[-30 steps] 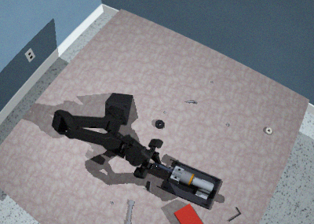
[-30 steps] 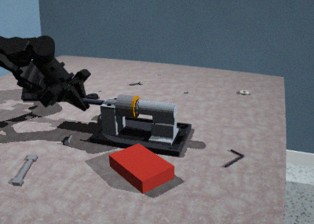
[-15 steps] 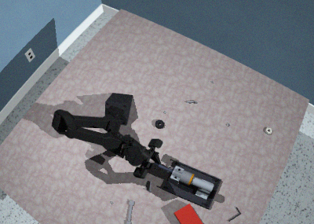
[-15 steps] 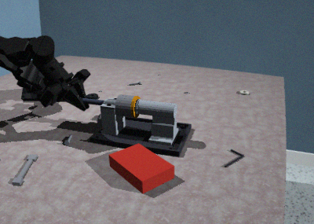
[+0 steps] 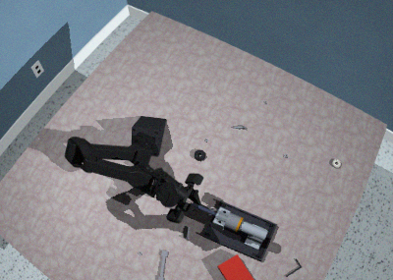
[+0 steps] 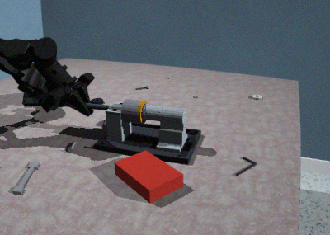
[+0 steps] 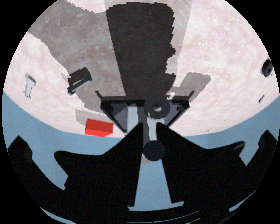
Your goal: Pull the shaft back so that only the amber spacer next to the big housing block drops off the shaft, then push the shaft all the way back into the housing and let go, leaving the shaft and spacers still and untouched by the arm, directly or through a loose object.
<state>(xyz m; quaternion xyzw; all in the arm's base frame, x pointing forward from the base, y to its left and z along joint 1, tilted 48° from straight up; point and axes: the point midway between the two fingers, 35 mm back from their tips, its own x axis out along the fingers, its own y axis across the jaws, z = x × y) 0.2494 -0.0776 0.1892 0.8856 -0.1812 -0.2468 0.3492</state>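
Right now my hand is 9 cm short of the dark shaft and 1 cm to the left of it. The rest, counted from my hand: black disc: 22 cm to the left, 8 cm below, 5 cm behind; grey spacer: 15 cm ahead, 2 cm to the right; amber spacer: 17 cm ahead, 3 cm to the right.
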